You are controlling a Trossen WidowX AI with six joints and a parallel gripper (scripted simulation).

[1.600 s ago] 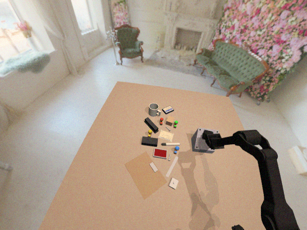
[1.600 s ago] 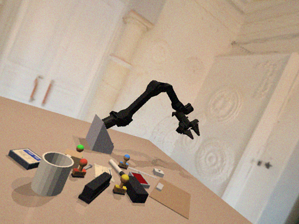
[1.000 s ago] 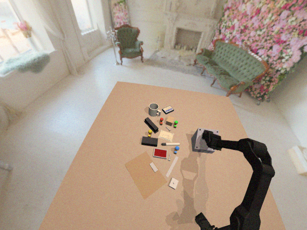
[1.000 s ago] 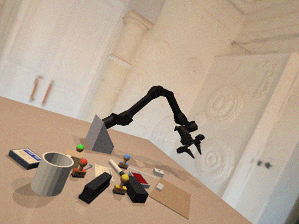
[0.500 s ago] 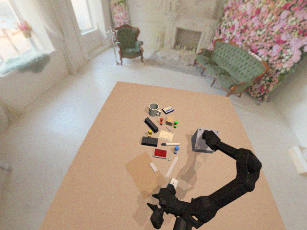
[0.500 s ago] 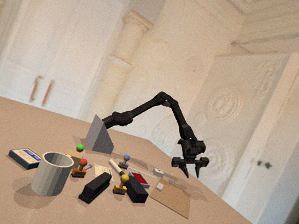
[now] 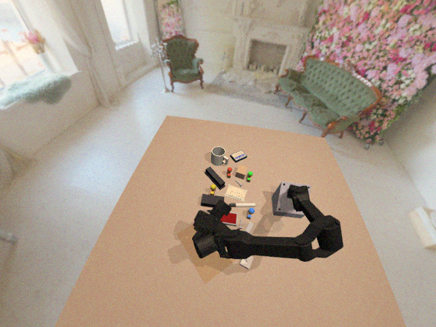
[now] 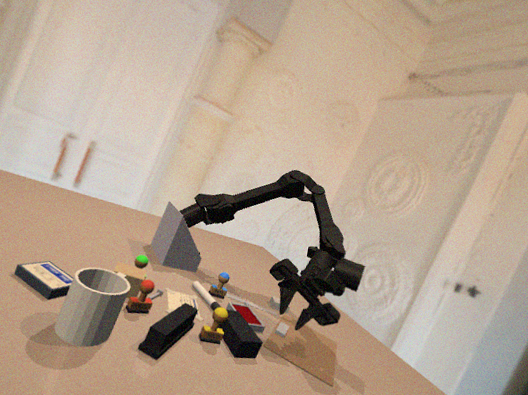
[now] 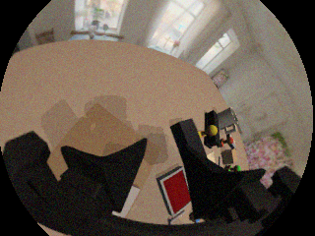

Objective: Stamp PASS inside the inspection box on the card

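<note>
My gripper tip is 29 cm to the left of the green-knobbed stamp, 19 cm past it and 5 cm above it. Round my gripper tip: yellow-knobbed stamp: 16 cm to the right, 5 cm below, 1 cm behind; then red ink pad: 10 cm behind, 6 cm below, 3 cm to the right; then white marker: 15 cm behind, 11 cm to the right, 6 cm below.
</note>
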